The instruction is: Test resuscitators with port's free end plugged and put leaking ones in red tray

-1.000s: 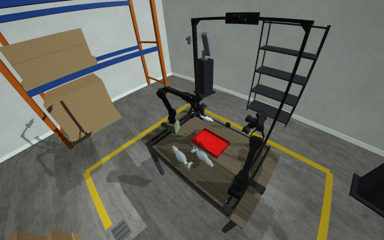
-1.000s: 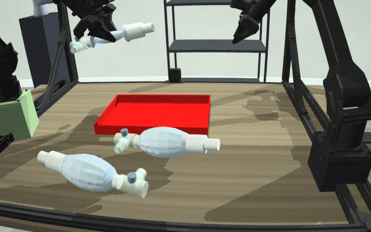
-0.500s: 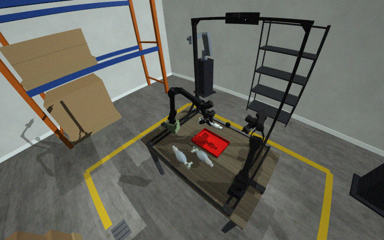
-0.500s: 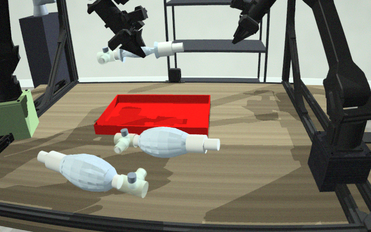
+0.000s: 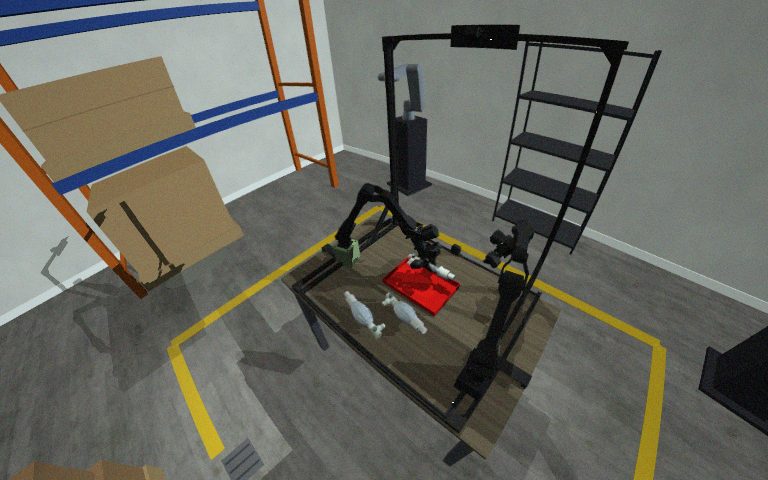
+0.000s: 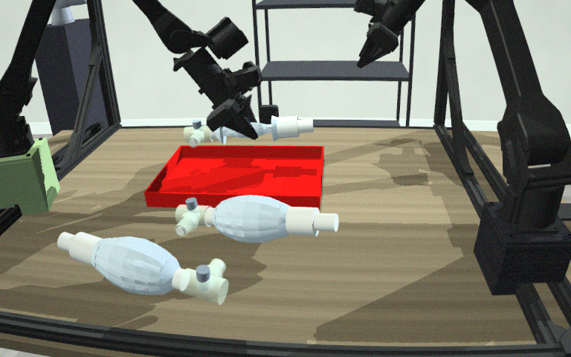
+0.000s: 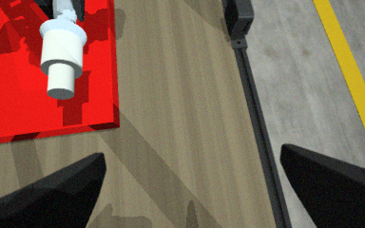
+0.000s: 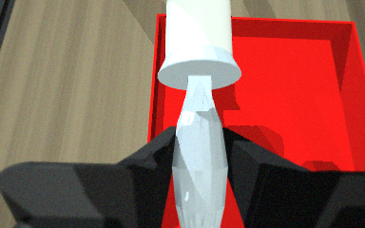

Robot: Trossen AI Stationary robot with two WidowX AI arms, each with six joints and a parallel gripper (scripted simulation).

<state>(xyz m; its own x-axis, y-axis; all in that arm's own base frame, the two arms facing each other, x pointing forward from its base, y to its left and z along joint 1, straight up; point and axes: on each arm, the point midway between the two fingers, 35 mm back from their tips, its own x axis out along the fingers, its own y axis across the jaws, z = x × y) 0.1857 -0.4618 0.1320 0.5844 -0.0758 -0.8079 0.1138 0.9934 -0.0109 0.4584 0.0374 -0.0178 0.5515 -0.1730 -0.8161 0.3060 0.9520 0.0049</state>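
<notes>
My right hand is 9 cm above the red tray, 7 cm short of it and 1 cm to the right of it.
</notes>
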